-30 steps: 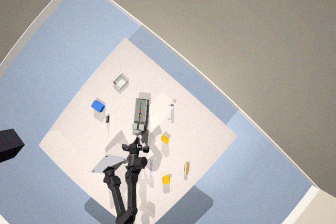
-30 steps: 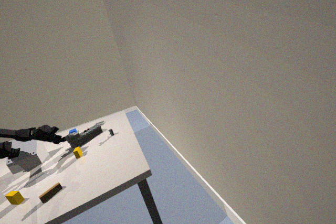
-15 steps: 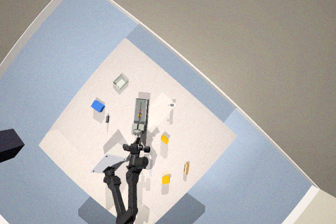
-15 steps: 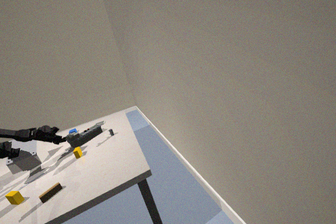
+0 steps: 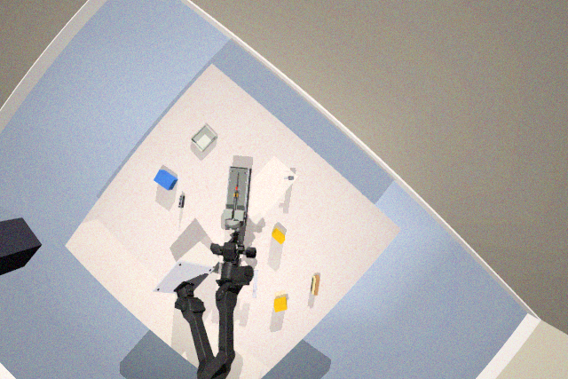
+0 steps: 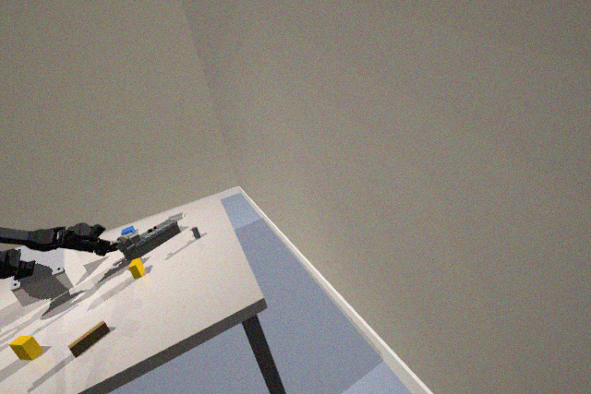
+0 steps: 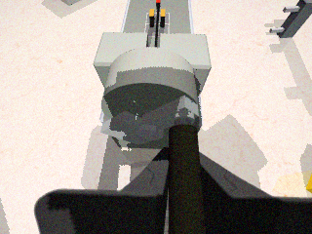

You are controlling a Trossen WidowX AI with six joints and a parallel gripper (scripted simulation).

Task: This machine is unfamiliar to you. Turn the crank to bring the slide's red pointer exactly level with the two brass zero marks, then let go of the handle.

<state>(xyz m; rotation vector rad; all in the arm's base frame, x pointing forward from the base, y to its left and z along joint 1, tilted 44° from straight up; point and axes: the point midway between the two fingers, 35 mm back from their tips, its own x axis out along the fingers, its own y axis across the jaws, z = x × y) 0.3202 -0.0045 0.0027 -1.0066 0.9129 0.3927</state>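
My gripper tip is 20 mm below the crank, 10 mm to the right of it and 10 mm past it. Also, from my gripper tip: blue block (420 mm to the left, 110 mm behind, 70 mm below); dark brown crank handle (20 mm above, 10 mm to the right, 10 mm behind); red pointer (140 mm to the left, 130 mm ahead).
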